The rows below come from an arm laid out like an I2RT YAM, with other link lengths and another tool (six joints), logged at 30 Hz.
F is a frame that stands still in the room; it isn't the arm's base.
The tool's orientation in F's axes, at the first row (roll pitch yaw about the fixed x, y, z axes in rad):
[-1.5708 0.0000 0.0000]
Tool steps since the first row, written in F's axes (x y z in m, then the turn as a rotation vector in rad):
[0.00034 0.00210 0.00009 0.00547 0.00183 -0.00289]
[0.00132 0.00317 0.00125 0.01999 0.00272 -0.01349]
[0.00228 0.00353 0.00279 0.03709 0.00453 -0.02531]
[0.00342 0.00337 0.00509 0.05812 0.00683 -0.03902]
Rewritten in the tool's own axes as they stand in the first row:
[0.00034 -0.00009 0.00210 0.00547 0.00289 0.00183]
[0.00132 -0.00125 0.00317 0.01999 0.01349 0.00272]
[0.00228 -0.00279 0.00353 0.03709 0.02531 0.00453]
[0.00342 -0.00509 0.00337 0.05812 0.03902 0.00683]

